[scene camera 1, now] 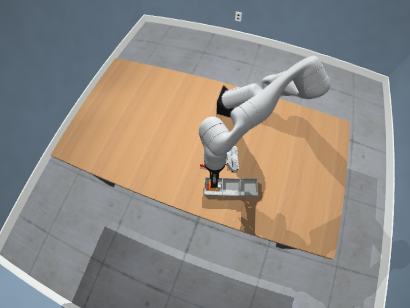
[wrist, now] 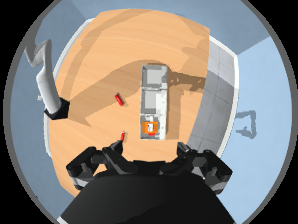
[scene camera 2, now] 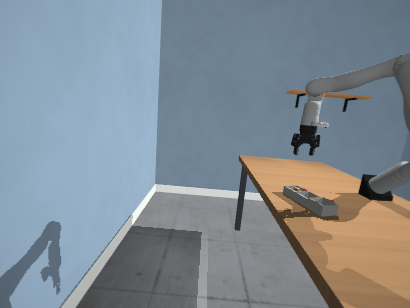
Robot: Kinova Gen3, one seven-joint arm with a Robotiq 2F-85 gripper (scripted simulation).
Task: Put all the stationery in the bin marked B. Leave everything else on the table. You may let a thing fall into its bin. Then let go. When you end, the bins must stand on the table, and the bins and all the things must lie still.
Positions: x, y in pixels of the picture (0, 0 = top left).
Scene:
grey bin tray: scene camera 1; wrist; scene camera 2 323, 207
same spot on grey bin tray: point(wrist: 153, 101) = point(scene camera 1: 231, 188)

